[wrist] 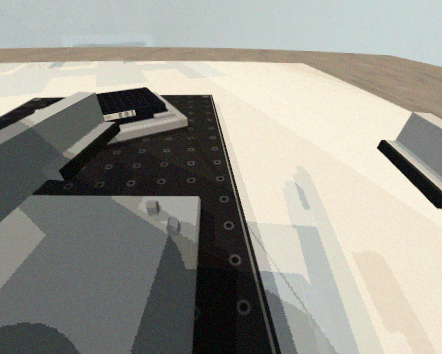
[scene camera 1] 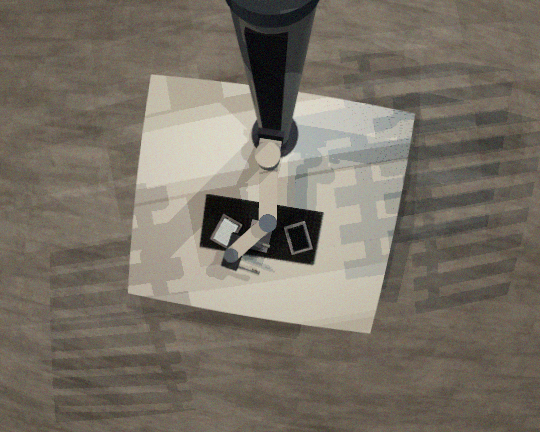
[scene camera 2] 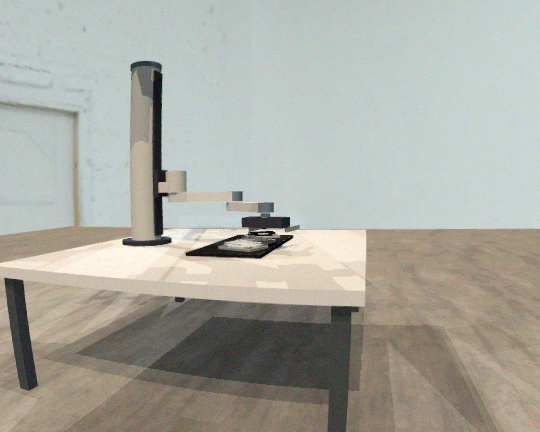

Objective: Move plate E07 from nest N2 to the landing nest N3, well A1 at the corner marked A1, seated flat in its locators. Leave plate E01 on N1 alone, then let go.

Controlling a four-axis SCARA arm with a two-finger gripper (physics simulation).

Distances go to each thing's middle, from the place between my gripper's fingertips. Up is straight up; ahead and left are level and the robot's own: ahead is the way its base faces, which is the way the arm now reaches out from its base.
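Dark well plate [wrist: 125, 106]: 5 cm below my hand, 16 cm to the left of it and 14 cm behind it.
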